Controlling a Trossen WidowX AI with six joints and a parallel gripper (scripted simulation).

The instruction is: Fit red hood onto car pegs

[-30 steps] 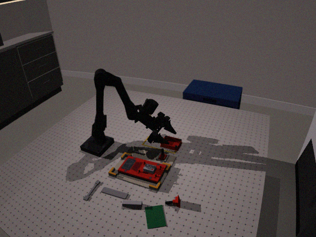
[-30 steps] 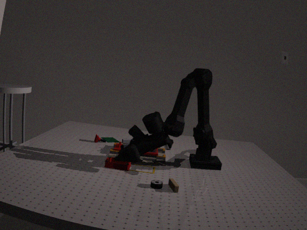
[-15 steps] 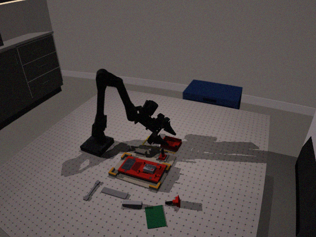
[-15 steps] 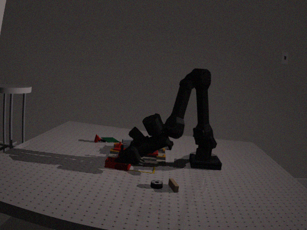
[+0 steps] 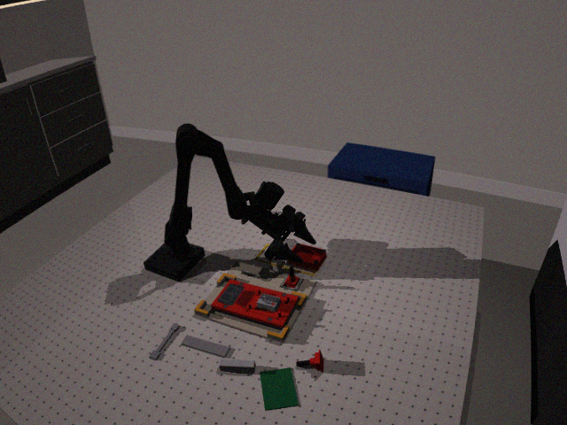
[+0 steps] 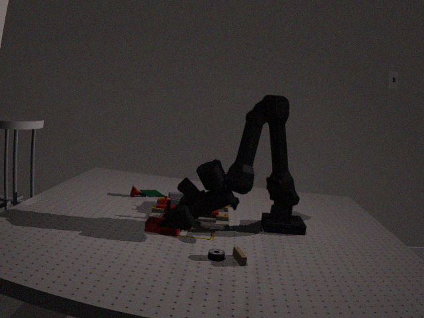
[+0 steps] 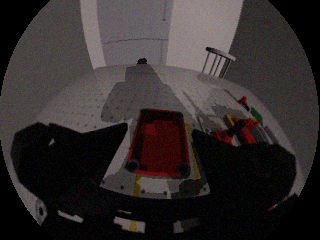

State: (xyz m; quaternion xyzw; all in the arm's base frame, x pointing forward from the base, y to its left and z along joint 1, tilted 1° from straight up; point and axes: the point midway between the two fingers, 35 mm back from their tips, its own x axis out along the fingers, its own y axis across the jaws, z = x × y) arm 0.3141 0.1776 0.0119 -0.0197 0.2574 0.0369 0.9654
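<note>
The red hood lies 2 cm below my gripper tip and 1 cm behind it. From my gripper tip the other things lie so: wooden block: 24 cm behind, 14 cm to the left, 2 cm below; then grey engine block: 22 cm to the right, 1 cm ahead; then green card: 42 cm to the right, 15 cm ahead, 3 cm below.
</note>
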